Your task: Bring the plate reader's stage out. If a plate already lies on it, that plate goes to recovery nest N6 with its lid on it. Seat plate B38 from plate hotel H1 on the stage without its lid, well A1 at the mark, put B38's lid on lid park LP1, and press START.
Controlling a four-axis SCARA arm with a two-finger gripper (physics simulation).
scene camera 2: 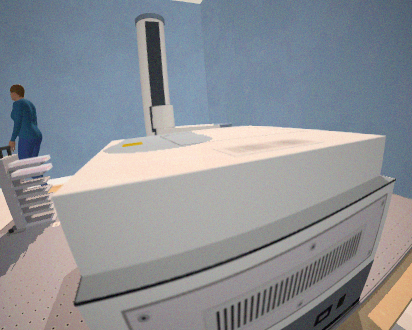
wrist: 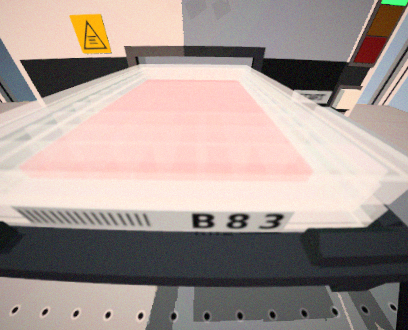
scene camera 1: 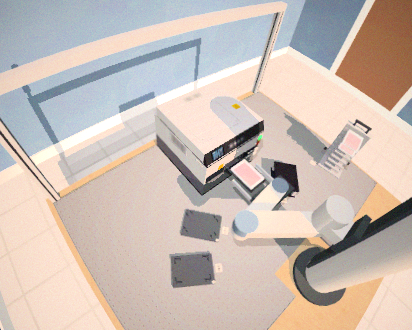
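Where they show: gripper, fingertip midpoint: [wrist: 200,118] [scene camera 1: 244,172]; arm's base, origin of the base link: [scene camera 1: 319,275].
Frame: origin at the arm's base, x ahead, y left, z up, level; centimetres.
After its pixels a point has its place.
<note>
The reader [scene camera 1: 200,125] {x 77.0, y 6.0, z 29.7 cm} [scene camera 2: 220,200] {x 97.1, y -10.9, z 27.4 cm} has its dark stage [wrist: 200,255] out. Plate B83 [scene camera 1: 247,174] {x 52.3, y -1.7, z 15.8 cm} [wrist: 170,135], pink with a clear lid on it, lies on the stage, its label facing the wrist camera. My gripper [scene camera 1: 245,175] {x 54.5, y -3.2, z 13.2 cm} is open and low at the stage, its fingers on either side of the plate; they do not show clearly in the wrist view. Plate hotel H1 [scene camera 1: 329,161] {x 31.7, y -53.7, z 6.1 cm} [scene camera 2: 14,200] {x 37.2, y -61.3, z 12.7 cm} holds plates in its top slots; their labels cannot be read. Two dark pads [scene camera 1: 201,225] {x 50.4, y 24.8, z 2.3 cm} [scene camera 1: 192,270] {x 38.1, y 39.9, z 2.5 cm} lie left of the arm, their tags unreadable. A pale button [wrist: 347,98] {x 60.6, y -18.1, z 13.1 cm} is beside a blurred label.
A black box-like object [scene camera 1: 287,175] {x 41.7, y -23.9, z 7.3 cm} is right of the stage, close to the arm's end. The arm's column [scene camera 1: 360,265] {x 1.7, y 7.3, z 35.1 cm} [scene camera 2: 154,65] {x 7.7, y -0.4, z 61.7 cm} stands at the front right. The status light [scene camera 1: 259,138] {x 61.1, y -17.9, z 20.9 cm} [wrist: 394,2] {x 61.1, y -18.3, z 20.3 cm} is green. A person [scene camera 2: 25,122] is behind the hotel.
</note>
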